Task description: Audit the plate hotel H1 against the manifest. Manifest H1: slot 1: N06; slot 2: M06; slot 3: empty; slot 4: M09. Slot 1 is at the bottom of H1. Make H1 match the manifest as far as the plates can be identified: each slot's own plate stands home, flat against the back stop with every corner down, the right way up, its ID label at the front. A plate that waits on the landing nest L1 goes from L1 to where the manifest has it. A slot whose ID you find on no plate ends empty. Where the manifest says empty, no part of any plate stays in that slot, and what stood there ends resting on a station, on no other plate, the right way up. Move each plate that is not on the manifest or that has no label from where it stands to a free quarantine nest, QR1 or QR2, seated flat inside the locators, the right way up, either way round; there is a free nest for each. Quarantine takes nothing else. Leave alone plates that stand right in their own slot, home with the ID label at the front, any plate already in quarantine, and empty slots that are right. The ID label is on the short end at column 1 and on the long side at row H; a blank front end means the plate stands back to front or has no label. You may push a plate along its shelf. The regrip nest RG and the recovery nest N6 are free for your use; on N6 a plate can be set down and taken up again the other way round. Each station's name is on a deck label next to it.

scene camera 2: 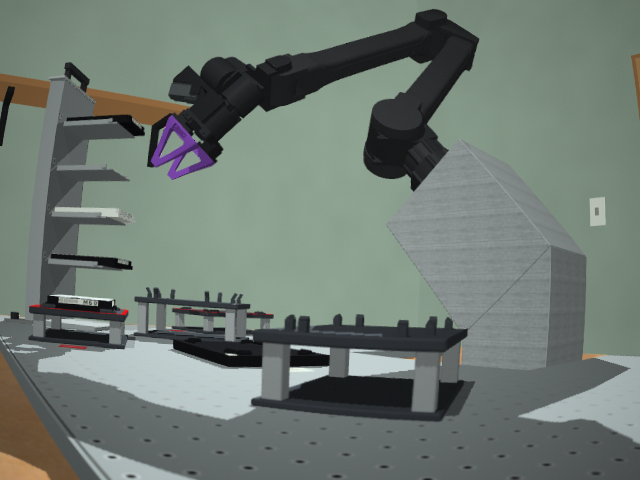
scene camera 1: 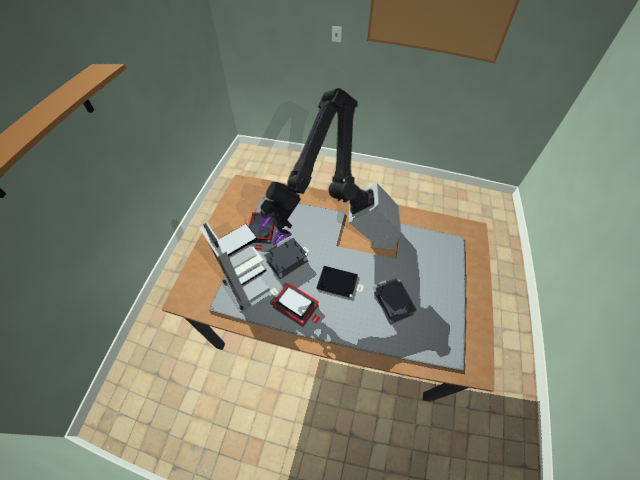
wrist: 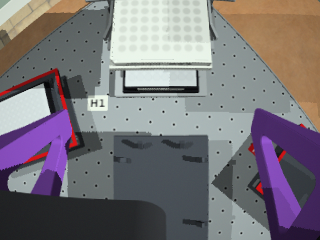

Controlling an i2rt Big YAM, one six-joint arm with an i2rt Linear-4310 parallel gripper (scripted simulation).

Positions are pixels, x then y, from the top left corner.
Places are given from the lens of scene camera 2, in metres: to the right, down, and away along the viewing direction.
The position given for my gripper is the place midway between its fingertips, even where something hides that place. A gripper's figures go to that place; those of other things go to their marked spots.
my gripper (scene camera 2: 161, 171): -0.26, -0.11, 0.92
plate hotel H1 (scene camera 2: 54, 236): -0.45, -0.01, 0.89
